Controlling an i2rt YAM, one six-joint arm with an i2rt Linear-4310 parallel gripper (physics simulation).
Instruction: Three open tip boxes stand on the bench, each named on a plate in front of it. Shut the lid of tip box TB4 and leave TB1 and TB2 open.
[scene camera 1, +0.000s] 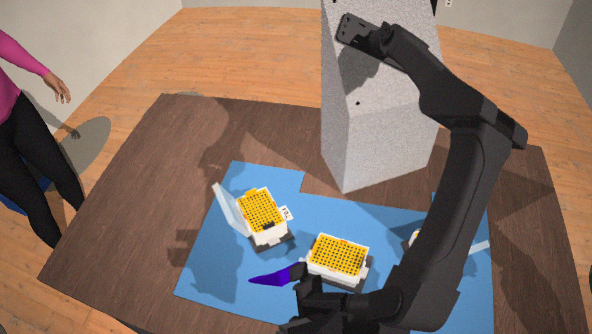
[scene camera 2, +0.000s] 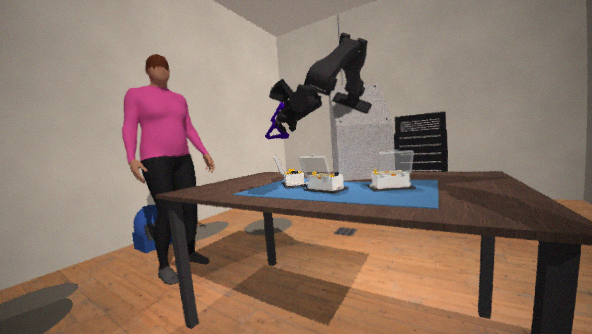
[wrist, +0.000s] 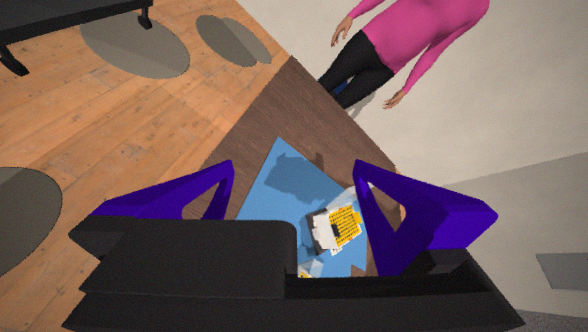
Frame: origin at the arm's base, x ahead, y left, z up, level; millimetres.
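Seen in the pictures: gripper, fingertip midpoint: (scene camera 1: 255, 309) (scene camera 2: 269, 129) (wrist: 293, 166); arm's base, origin of the base link: (scene camera 1: 378, 43) (scene camera 2: 351, 102).
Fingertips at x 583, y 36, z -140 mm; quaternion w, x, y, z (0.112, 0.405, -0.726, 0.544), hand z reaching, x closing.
Observation:
Pixels of each thing's top centre, then the offset from my fingertips to it. "*": a spot on its surface instead. Level surfaces: height alone.
- Tip box TB4, middle of its top: (scene camera 1: 259, 206) (wrist: 350, 223) dx -264, dy -186, dz -180 mm
- middle box, middle of its top: (scene camera 1: 340, 249) (scene camera 2: 326, 173) dx -252, dy +36, dz -189 mm
- right box, middle of its top: (scene camera 2: 388, 170) dx -391, dy +241, dz -189 mm
- clear raised lid, surface spot: (scene camera 2: 396, 161) * dx -326, dy +302, dz -145 mm
- blue mat, its level: dz -254 mm
- brown bench, its level: dz -258 mm
Tip box TB4 (scene camera 1: 260, 214) (scene camera 2: 294, 179) (wrist: 345, 226) stands at the mat's left in scene camera 1, its yellow rack showing. Its pale lid (scene camera 1: 230, 212) (scene camera 2: 278, 164) stands open, leaning outward. The middle box (scene camera 1: 338, 256) (scene camera 2: 325, 183) is open, with its lid (scene camera 2: 315, 164) raised. The right box (scene camera 2: 391, 180) is open under a clear raised lid (scene camera 2: 396, 161); the arm hides most of it in scene camera 1. I cannot read which of these is TB1 or TB2. My gripper (wrist: 293, 166) (scene camera 2: 274, 123) is open and empty, high above the bench and clear of the boxes.
The blue mat (scene camera 1: 270, 174) (scene camera 2: 425, 197) lies on the brown bench (scene camera 1: 150, 150) (scene camera 2: 500, 200). A grey speckled block (scene camera 1: 382, 145) (scene camera 2: 350, 145) stands at the back beside the mat. A person in pink (scene camera 2: 160, 122) (wrist: 415, 30) stands beyond the bench's left side.

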